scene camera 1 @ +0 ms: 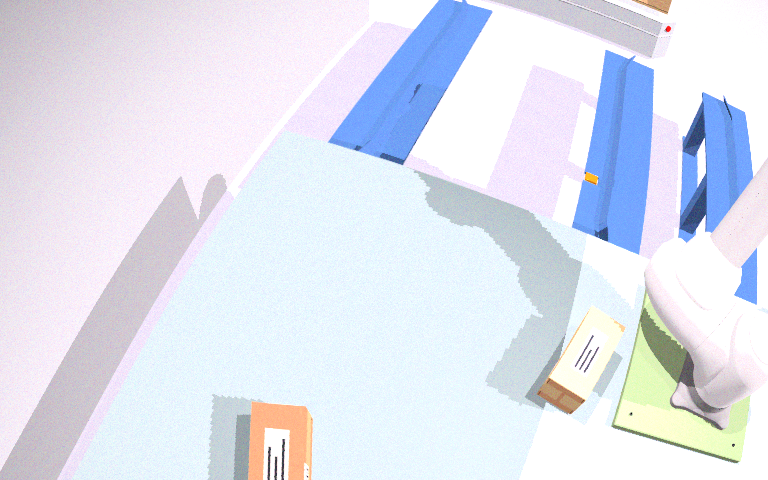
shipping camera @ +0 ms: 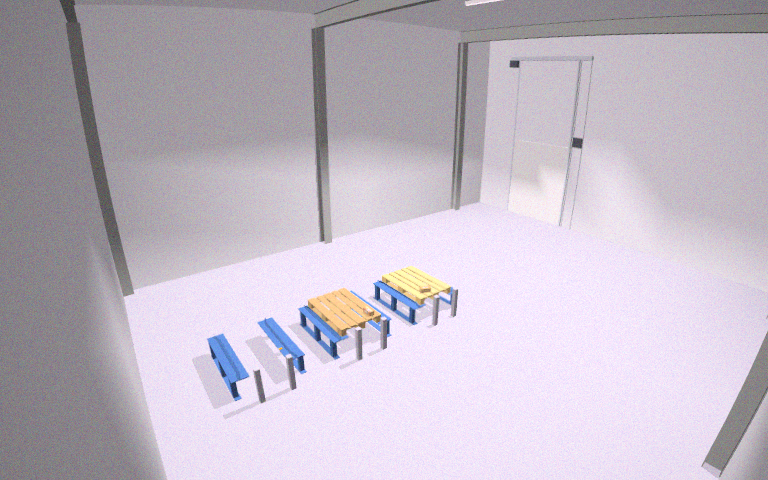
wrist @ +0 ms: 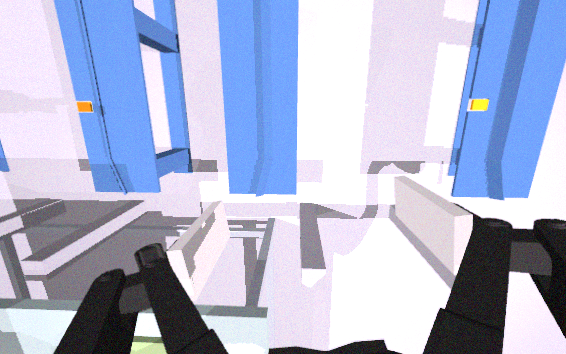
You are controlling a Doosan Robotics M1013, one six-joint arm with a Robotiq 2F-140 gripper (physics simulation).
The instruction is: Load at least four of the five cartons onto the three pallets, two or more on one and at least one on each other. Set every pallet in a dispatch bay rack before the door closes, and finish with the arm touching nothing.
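Frame: origin at the arm's base, x ahead, y left, z up, level; metres.
Seen in the pictures: gripper, fingertip midpoint: (wrist: 307, 207); arm's base, link origin: (scene camera 1: 706, 384).
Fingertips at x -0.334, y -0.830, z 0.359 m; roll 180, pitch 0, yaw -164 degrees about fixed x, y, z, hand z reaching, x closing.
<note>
Offsets run from my fingertips to a thing's middle. "spot": to the spot under its first point. Level surfaces: height alone.
My gripper (wrist: 307, 207) is open, with no object between its pads. On the pale table @(0.380 m down) (scene camera 1: 339, 283), an orange carton @(1.087 m ahead, 1.416 m left, 0.333 m down) (scene camera 1: 277, 421) lies at the lower left, cut off by the frame, and a cream carton @(spot: 0.676 m ahead, 0.866 m left, 0.278 m down) (scene camera 1: 603, 325) lies beside the arm's base plate. In the shipping camera, an orange-brown pallet (shipping camera: 328, 305) with a small carton (shipping camera: 367, 310) rests on the middle rack. A yellow pallet (shipping camera: 404, 277) with a carton (shipping camera: 423, 288) rests on the right rack. The left dispatch rack (shipping camera: 229, 359) bears no pallet. The door (shipping camera: 540, 175) appears shut down to the floor.
Blue rack rails (scene camera 1: 390, 84) (scene camera 1: 623, 147) (wrist: 277, 100) beyond the table carry no pallet. A grey vehicle (scene camera 1: 611, 28) with a wooden piece @(spot: 0.802 m ahead, 1.656 m right, 0.719 m down) (scene camera 1: 656, 4) on top shows at the top right. The arm (scene camera 1: 702, 316) stands on a green plate (scene camera 1: 679, 433). Grey posts (shipping camera: 358, 344) front the dispatch racks.
</note>
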